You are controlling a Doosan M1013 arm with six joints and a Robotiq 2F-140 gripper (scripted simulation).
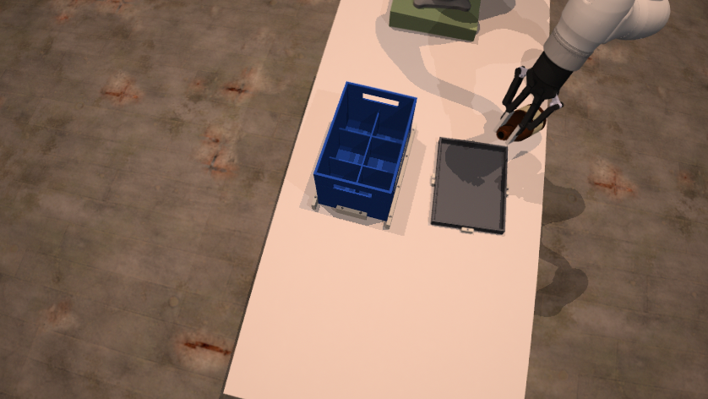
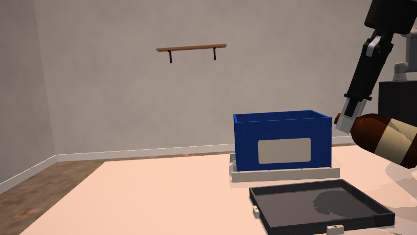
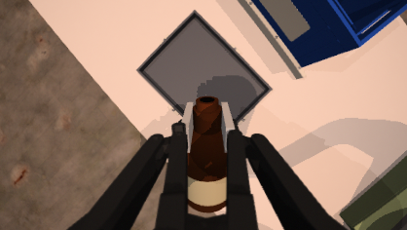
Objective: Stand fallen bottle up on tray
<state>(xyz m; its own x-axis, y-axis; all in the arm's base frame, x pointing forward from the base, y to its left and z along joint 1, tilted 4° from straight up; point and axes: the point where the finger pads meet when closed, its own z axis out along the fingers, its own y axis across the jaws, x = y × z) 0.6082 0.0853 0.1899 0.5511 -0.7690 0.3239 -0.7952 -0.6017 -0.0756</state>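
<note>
My gripper is now 4 cm to the right of the brown bottle, 4 cm above it and 3 cm past it. From my hand the other things lie so: blue crate (33 cm to the right, 14 cm below); dark grey tray (21 cm below, 5 cm to the right, 5 cm ahead).
</note>
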